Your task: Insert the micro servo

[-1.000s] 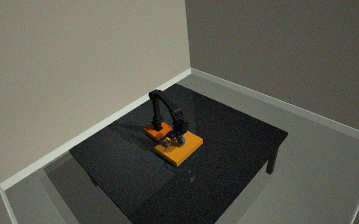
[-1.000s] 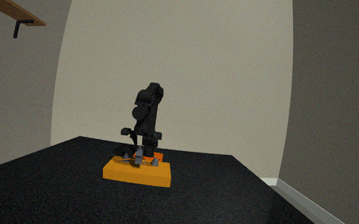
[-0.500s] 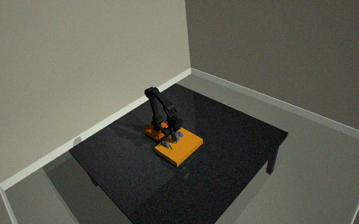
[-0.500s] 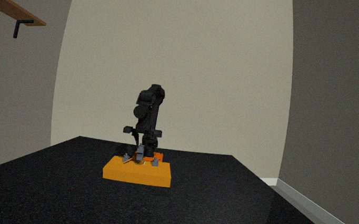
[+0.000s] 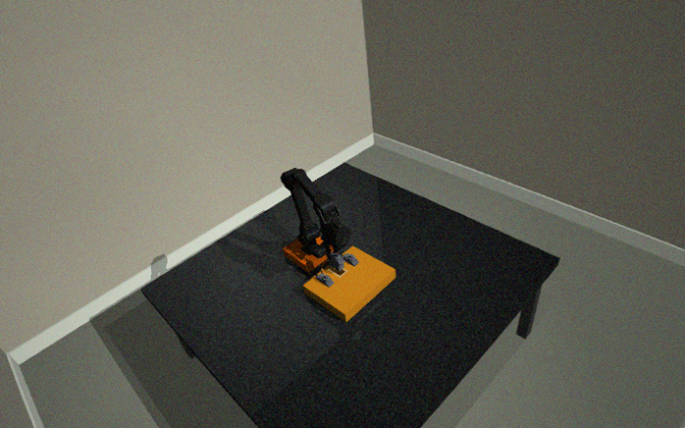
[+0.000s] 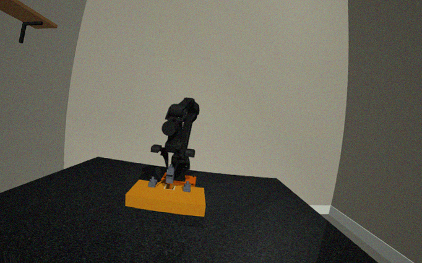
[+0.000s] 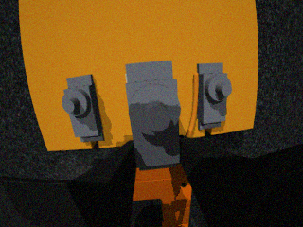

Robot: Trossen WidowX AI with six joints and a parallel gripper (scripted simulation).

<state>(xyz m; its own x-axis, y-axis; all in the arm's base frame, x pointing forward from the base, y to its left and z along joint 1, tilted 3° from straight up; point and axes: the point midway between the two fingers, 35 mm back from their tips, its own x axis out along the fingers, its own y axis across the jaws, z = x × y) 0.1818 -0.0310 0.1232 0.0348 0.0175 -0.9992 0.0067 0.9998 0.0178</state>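
My gripper tip is now 12 cm short of the orange robot deck and 10 cm above it.
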